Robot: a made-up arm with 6 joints. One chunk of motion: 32 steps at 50 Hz.
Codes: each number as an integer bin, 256 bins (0 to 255) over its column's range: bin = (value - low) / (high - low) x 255, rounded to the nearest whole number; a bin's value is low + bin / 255 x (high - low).
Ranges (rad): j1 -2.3..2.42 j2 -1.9..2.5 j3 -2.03..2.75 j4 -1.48..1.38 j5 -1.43..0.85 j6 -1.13..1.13
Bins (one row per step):
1: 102 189 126 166 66 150
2: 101 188 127 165 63 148
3: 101 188 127 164 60 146
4: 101 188 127 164 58 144
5: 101 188 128 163 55 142
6: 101 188 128 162 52 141
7: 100 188 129 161 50 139
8: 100 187 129 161 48 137
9: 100 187 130 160 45 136
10: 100 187 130 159 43 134
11: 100 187 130 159 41 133
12: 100 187 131 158 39 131
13: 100 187 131 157 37 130
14: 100 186 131 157 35 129
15: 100 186 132 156 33 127
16: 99 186 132 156 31 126
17: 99 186 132 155 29 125
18: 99 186 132 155 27 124
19: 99 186 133 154 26 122
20: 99 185 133 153 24 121
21: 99 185 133 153 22 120
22: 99 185 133 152 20 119
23: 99 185 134 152 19 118
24: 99 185 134 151 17 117
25: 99 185 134 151 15 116
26: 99 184 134 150 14 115
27: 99 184 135 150 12 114
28: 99 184 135 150 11 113
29: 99 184 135 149 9 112
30: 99 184 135 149 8 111
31: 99 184 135 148 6 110
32: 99 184 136 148 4 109
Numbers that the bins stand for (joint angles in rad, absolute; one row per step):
1: -0.4120 1.3612 0.3319 0.3818 -0.8399 0.1994
2: -0.4305 1.3439 0.3506 0.3706 -0.8667 0.1817
3: -0.4305 1.3439 0.3506 0.3594 -0.8935 0.1640
4: -0.4305 1.3439 0.3506 0.3594 -0.9114 0.1462
5: -0.4305 1.3439 0.3694 0.3482 -0.9382 0.1285
6: -0.4305 1.3439 0.3694 0.3369 -0.9651 0.1196
7: -0.4490 1.3439 0.3881 0.3257 -0.9829 0.1019
8: -0.4490 1.3267 0.3881 0.3257 -1.0008 0.0842
9: -0.4490 1.3267 0.4069 0.3145 -1.0276 0.0753
10: -0.4490 1.3267 0.4069 0.3033 -1.0455 0.0576
11: -0.4490 1.3267 0.4069 0.3033 -1.0634 0.0487
12: -0.4490 1.3267 0.4256 0.2921 -1.0813 0.0310
13: -0.4490 1.3267 0.4256 0.2809 -1.0992 0.0222
14: -0.4490 1.3094 0.4256 0.2809 -1.1171 0.0133
15: -0.4490 1.3094 0.4444 0.2696 -1.1349 -0.0044
16: -0.4675 1.3094 0.4444 0.2696 -1.1528 -0.0133
17: -0.4675 1.3094 0.4444 0.2584 -1.1707 -0.0222
18: -0.4675 1.3094 0.4444 0.2584 -1.1886 -0.0310
19: -0.4675 1.3094 0.4631 0.2472 -1.1975 -0.0487
20: -0.4675 1.2922 0.4631 0.2360 -1.2154 -0.0576
21: -0.4675 1.2922 0.4631 0.2360 -1.2333 -0.0665
22: -0.4675 1.2922 0.4631 0.2248 -1.2512 -0.0753
23: -0.4675 1.2922 0.4818 0.2248 -1.2601 -0.0842
24: -0.4675 1.2922 0.4818 0.2136 -1.2780 -0.0931
25: -0.4675 1.2922 0.4818 0.2136 -1.2959 -0.1019
26: -0.4675 1.2749 0.4818 0.2024 -1.3048 -0.1108
27: -0.4675 1.2749 0.5006 0.2024 -1.3227 -0.1196
28: -0.4675 1.2749 0.5006 0.2024 -1.3316 -0.1285
29: -0.4675 1.2749 0.5006 0.1911 -1.3495 -0.1374
30: -0.4675 1.2749 0.5006 0.1911 -1.3585 -0.1462
31: -0.4675 1.2749 0.5006 0.1799 -1.3764 -0.1551
32: -0.4675 1.2749 0.5193 0.1799 -1.3942 -0.1640

